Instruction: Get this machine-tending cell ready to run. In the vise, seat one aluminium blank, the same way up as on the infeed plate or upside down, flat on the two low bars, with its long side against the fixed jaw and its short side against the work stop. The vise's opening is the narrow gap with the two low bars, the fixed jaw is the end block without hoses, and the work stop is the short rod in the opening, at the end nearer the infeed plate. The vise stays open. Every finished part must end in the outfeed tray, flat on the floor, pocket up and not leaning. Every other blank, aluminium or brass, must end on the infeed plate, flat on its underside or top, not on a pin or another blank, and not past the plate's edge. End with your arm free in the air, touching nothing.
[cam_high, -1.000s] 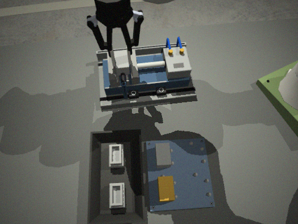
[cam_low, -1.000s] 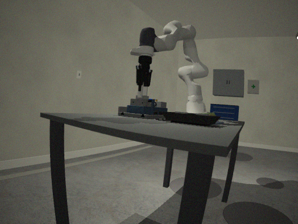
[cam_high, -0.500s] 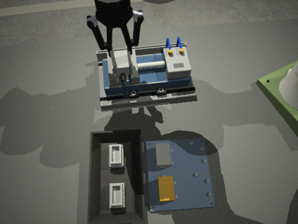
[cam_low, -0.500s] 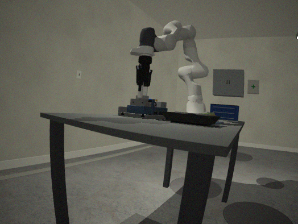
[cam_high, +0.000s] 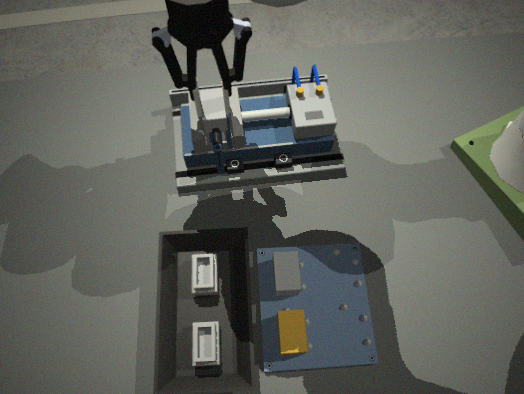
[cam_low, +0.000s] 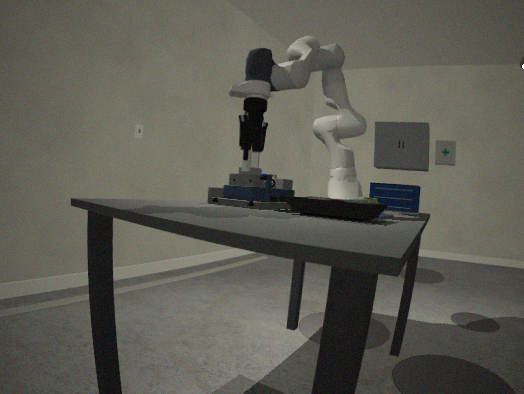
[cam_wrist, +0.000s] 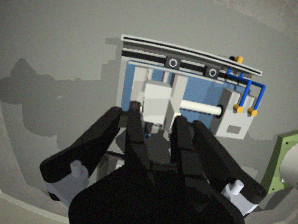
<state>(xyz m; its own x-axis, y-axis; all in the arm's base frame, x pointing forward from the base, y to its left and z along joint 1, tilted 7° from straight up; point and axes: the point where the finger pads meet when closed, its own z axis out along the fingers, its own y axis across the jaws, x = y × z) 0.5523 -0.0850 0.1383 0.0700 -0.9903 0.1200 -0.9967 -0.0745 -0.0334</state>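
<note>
Right now my hand is 60 mm above the fixed jaw and 30 mm short of it. Also, from my hand: work stop (50 mm to the left, 50 mm below); moving jaw (60 mm below, 30 mm behind); vise (100 mm below, 70 mm behind).
</note>
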